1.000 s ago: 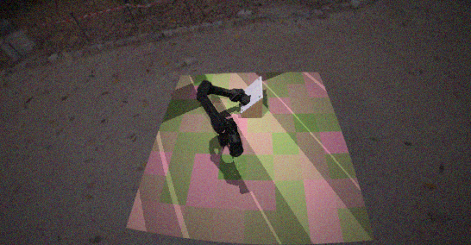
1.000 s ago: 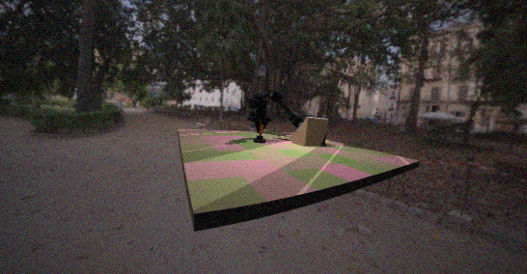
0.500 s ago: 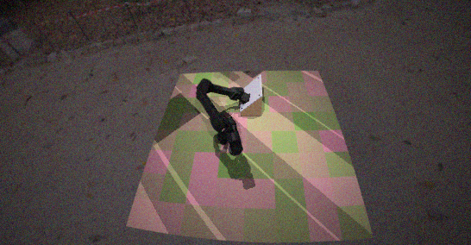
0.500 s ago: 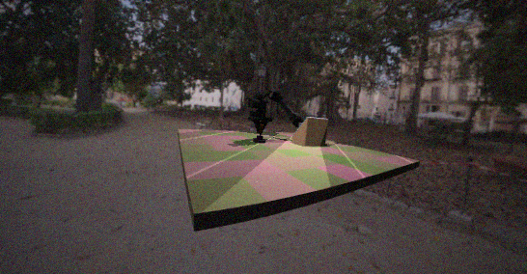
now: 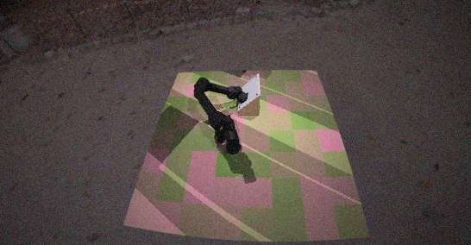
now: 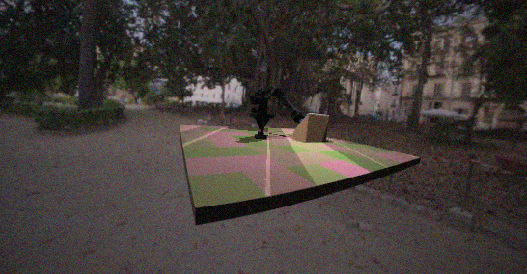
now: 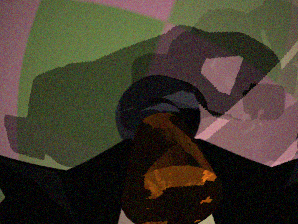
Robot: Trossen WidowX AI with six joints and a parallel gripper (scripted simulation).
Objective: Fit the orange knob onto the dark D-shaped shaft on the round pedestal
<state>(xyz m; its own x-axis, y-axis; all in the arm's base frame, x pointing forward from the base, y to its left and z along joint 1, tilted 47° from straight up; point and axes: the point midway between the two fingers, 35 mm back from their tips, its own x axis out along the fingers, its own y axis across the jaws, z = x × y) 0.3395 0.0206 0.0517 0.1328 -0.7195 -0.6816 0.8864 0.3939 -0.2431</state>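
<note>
The orange knob is 2 cm above my gripper tip. The rest, counted from my gripper tip: round dark pedestal (4 cm below).
</note>
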